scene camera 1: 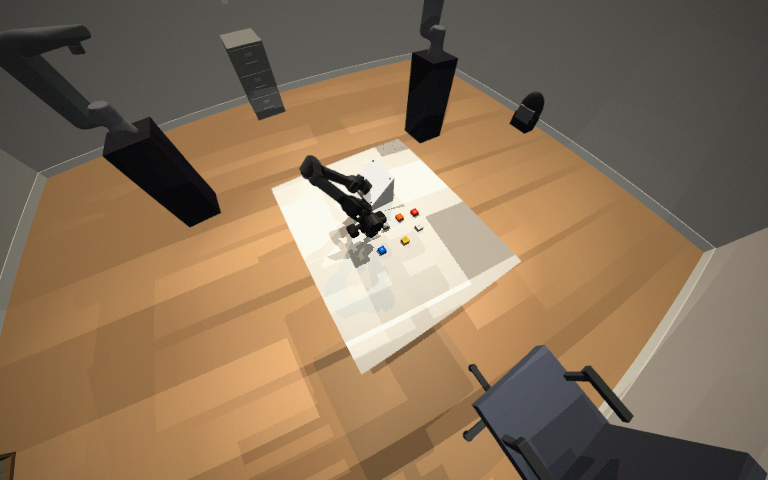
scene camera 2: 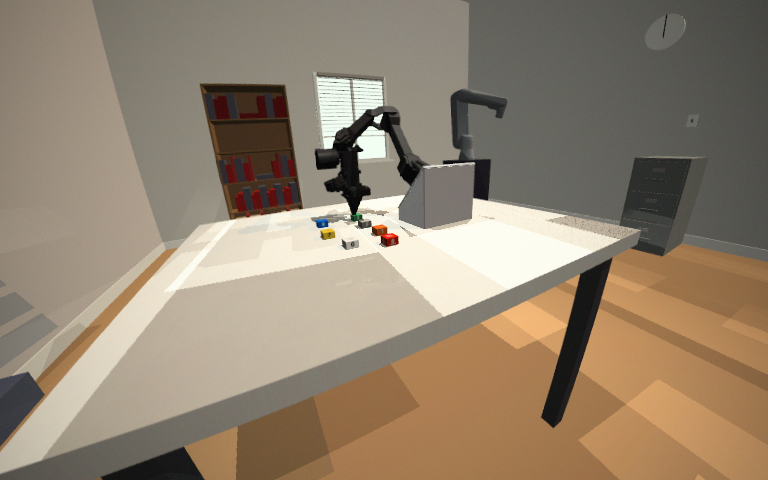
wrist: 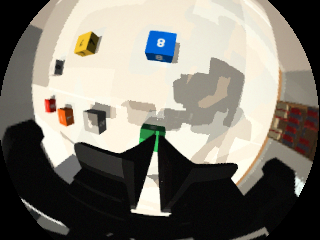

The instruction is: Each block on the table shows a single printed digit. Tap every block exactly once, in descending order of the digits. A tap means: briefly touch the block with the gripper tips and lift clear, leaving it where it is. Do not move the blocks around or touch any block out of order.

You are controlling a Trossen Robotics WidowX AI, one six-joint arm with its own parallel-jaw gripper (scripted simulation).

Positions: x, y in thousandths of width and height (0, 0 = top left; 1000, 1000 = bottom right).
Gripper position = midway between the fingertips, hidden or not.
Observation:
In view: my gripper (scene camera 2: 460, 447).
My gripper shows as well in the wrist view (wrist: 492, 577).

